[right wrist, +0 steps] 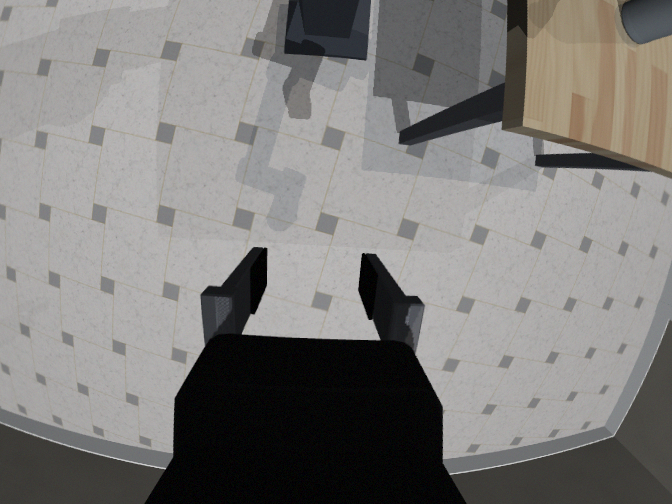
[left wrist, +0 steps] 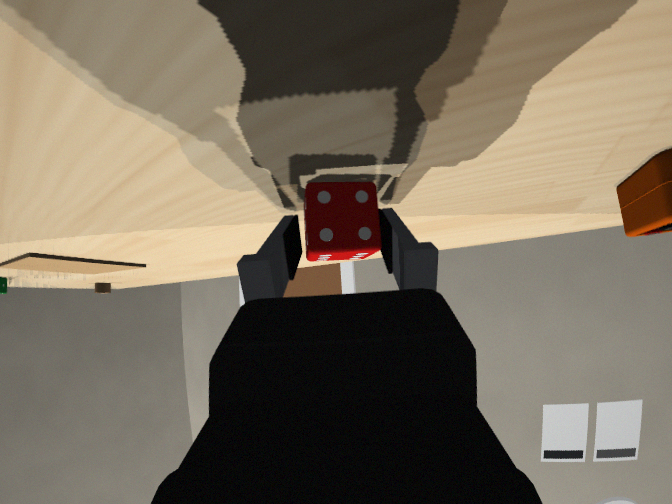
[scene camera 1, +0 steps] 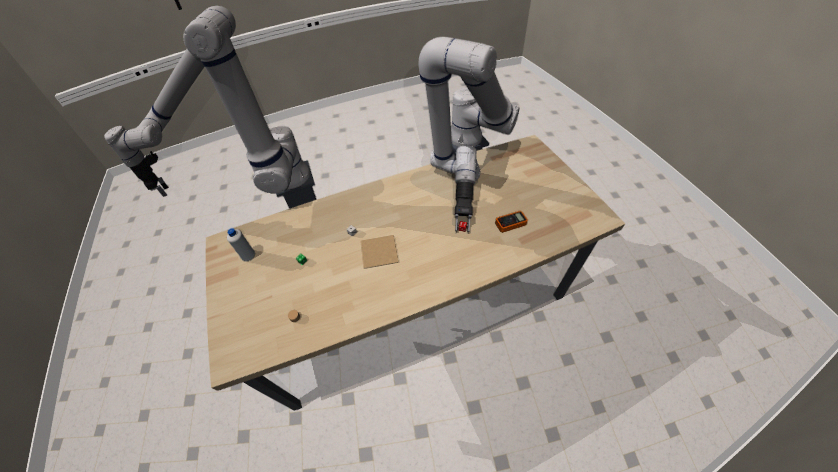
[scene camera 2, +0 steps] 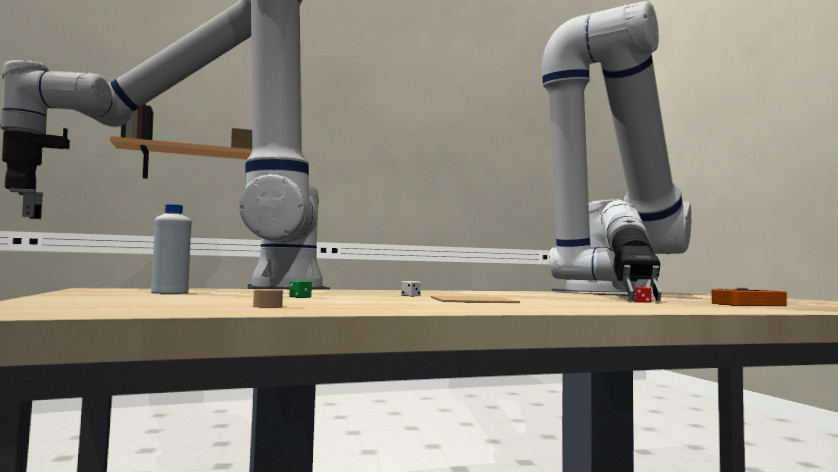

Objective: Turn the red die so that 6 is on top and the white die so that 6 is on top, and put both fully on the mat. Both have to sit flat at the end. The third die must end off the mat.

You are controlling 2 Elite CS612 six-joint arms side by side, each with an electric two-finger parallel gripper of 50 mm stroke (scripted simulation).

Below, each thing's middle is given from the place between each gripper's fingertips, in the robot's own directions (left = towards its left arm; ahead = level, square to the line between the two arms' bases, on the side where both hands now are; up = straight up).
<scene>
I see my left gripper (scene camera 2: 645, 296) 1 cm past the red die (left wrist: 341, 219) and 1 cm above it. From my left hand the other things lie so: brown mat (scene camera 1: 380, 251) (36 cm to the right, 2 cm below); orange multimeter (scene camera 2: 741, 296) (3 cm ahead, 22 cm to the left, 1 cm below); grey bottle (scene camera 2: 172, 235) (16 cm behind, 92 cm to the right, 6 cm above).
Now: right hand (scene camera 2: 31, 217) 390 mm short of the grey bottle, 370 mm to the right of it and 90 mm above it. Round my right hand: red die (1300 mm to the left, 550 mm ahead, 160 mm below); brown mat (930 mm to the left, 550 mm ahead, 170 mm below).
</scene>
